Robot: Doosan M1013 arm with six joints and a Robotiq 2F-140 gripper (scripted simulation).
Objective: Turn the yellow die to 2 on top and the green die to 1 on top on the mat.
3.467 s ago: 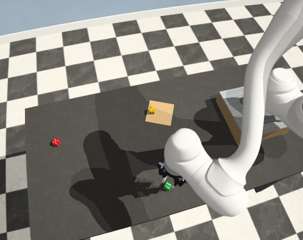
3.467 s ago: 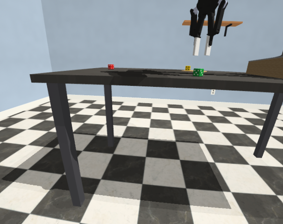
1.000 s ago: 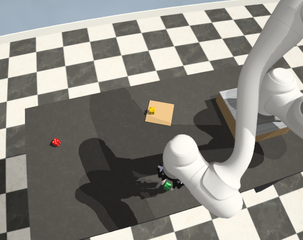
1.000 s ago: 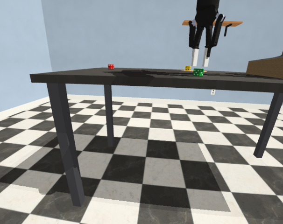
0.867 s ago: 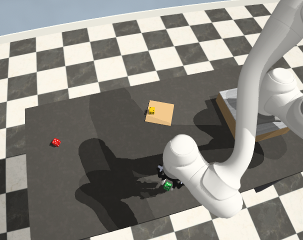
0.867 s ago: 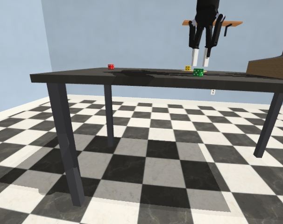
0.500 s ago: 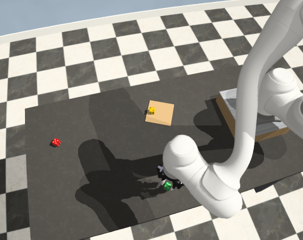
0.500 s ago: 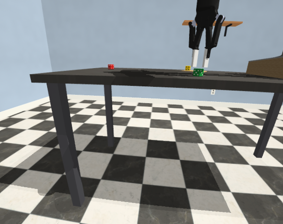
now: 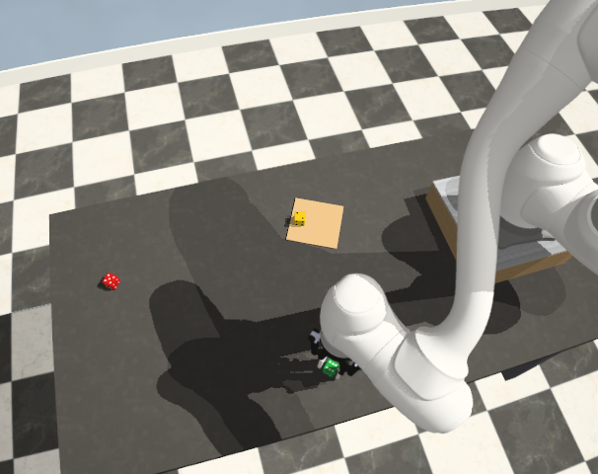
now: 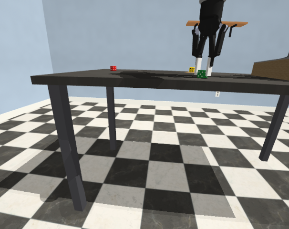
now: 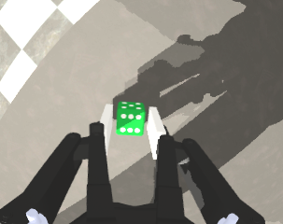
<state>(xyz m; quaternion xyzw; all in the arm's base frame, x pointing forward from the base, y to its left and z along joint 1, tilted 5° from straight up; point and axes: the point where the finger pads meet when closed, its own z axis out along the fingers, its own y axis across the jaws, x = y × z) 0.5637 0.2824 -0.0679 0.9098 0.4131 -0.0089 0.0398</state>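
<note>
The green die lies 30 mm below my hand. Round my hand: tan mat: 410 mm to the right, 50 mm behind, 40 mm below; yellow die: 420 mm to the right, 20 mm below; red die: 510 mm ahead, 310 mm to the right, 30 mm below.
</note>
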